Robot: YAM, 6 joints.
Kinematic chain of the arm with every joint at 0, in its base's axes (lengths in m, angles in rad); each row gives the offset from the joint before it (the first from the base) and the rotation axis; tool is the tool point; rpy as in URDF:
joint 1: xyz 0 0 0.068 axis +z
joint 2: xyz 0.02 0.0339 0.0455 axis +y
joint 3: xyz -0.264 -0.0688 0 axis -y
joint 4: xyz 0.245 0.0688 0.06 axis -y
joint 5: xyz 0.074 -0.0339 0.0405 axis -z
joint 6: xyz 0.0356 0 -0.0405 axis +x
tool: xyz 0 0 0 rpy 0 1.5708 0
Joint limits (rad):
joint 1: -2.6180..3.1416
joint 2: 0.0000..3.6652
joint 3: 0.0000..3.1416
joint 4: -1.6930..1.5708
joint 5: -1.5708..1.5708
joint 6: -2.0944..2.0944
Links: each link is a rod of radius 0.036 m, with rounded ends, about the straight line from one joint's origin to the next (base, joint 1, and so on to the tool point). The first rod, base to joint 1, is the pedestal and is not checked.
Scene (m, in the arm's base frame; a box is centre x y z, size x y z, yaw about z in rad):
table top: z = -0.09
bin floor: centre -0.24 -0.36 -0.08 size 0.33 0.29 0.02 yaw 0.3
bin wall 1: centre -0.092 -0.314 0 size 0.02 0.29 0.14 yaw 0.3
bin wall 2: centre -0.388 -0.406 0 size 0.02 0.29 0.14 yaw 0.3
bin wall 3: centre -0.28 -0.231 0 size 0.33 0.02 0.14 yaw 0.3
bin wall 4: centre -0.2 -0.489 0 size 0.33 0.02 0.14 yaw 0.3
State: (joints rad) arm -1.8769 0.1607 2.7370 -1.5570 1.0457 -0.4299
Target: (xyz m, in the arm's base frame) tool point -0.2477 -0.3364 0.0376
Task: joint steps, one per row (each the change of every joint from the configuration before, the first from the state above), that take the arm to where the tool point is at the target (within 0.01 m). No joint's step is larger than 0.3 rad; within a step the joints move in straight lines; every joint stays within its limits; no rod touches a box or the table.
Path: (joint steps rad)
1: -0.0290 0.2687 -0.1048 0.0351 -0.0150 0.0000
2: -0.0290 0.2686 -0.1048 0.0350 -0.0149 0.0000
3: -0.0291 0.2687 -0.1048 0.0351 -0.0150 0.0000
4: -0.0290 0.2687 -0.1049 0.0350 -0.0149 0.0000
5: -0.0290 0.2686 -0.1048 0.0351 -0.0150 0.0000
6: -0.0290 0.2687 -0.1048 0.0350 -0.0150 0.0000
7: -0.0291 0.2687 -0.1048 0.0351 -0.0149 0.0000
8: -0.0290 0.2686 -0.1048 0.0350 -0.0150 0.0000
9: -0.0290 0.2687 -0.1048 0.0351 -0.0149 0.0000

